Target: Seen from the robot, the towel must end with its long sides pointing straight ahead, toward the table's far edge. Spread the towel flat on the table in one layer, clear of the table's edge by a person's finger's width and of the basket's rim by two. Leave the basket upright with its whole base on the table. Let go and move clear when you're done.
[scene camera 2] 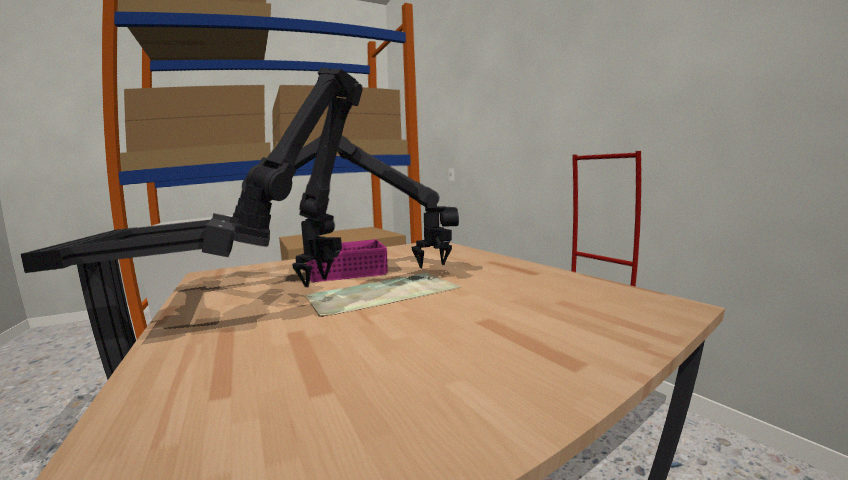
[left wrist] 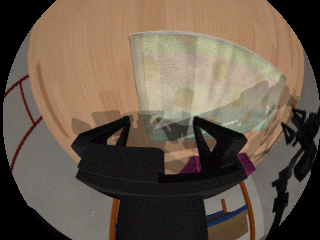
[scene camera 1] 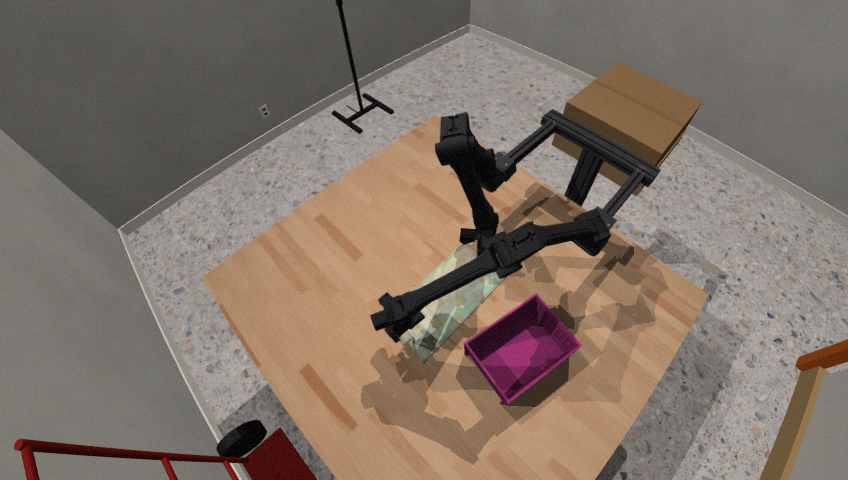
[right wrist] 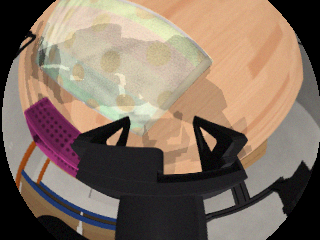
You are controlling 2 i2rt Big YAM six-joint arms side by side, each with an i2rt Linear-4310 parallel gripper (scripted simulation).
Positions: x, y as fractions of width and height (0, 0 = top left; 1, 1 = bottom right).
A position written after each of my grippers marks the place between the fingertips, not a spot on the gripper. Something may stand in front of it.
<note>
In view: my left gripper (left wrist: 0.50, 0.50), my right gripper (right wrist: 0.50, 0.50), a cream towel (scene camera 1: 0.52, 0.66) and a magenta basket (scene camera 1: 0.62, 0.71).
The cream towel is seen too in scene camera 2 (scene camera 2: 0.39, 0.63), in the left wrist view (left wrist: 0.56, 0.31) and in the right wrist view (right wrist: 0.37, 0.27). The magenta basket is seen too in scene camera 2 (scene camera 2: 0.42, 0.54) and in the right wrist view (right wrist: 0.16, 0.54).
</note>
